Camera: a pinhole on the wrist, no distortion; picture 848 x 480 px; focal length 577.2 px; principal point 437.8 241.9 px. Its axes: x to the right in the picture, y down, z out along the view. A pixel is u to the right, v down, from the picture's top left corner.
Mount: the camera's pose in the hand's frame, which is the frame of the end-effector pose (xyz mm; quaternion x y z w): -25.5 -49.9 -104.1 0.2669 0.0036 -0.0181 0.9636
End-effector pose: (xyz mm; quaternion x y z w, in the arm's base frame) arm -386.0 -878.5 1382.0 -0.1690 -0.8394 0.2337 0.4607
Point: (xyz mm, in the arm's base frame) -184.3 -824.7 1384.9
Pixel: behind the camera
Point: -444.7 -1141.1 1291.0
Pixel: 158.0 287.2
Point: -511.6 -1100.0 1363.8
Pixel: 375.4 288.6
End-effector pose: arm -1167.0 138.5 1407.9 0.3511 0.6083 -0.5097 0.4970
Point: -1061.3 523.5 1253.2
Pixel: behind the camera
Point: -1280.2 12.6 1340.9
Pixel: 801.8 380.2
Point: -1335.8 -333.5 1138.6
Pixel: 842.5 414.7
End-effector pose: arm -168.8 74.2 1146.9 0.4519 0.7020 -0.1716 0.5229
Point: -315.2 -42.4 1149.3
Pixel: 361.1 15.0
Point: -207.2 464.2 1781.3
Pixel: behind the camera
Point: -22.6 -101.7 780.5
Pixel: outside the picture
